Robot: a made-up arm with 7 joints.
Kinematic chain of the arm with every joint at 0, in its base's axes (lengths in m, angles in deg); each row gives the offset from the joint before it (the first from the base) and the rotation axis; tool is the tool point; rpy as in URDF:
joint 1: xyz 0 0 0.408 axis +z
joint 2: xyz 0 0 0 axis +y
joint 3: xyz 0 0 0.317 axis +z
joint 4: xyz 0.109 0 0 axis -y
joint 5: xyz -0.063 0 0.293 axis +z
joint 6: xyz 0 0 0 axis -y
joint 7: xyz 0.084 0 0 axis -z
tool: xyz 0 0 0 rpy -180 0 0
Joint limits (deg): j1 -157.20..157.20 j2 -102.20..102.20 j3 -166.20..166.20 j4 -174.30..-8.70 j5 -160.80..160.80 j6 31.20..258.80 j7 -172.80..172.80
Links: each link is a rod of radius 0.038 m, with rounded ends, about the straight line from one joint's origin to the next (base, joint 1, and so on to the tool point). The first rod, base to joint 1, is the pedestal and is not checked.
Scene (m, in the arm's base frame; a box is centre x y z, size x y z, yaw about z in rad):
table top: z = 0
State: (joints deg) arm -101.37 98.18 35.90 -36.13 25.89 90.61 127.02
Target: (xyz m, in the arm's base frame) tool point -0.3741 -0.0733 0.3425
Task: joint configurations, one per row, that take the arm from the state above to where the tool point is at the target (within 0.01 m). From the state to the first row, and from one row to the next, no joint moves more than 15 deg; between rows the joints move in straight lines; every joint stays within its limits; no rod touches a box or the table.
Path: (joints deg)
1: -108.17 87.41 27.64 -50.06 24.18 85.16 127.02
2: -114.97 76.65 19.37 -63.98 22.47 79.71 127.02
3: -121.77 65.88 11.11 -77.91 20.76 74.26 127.02
4: -128.57 55.12 2.84 -91.84 19.05 68.81 127.02
5: -135.37 44.35 -5.42 -105.76 17.35 63.36 127.02
6: -142.16 33.58 -13.69 -119.69 15.64 57.91 127.02
7: -148.96 22.82 -21.95 -133.62 13.93 52.46 127.02

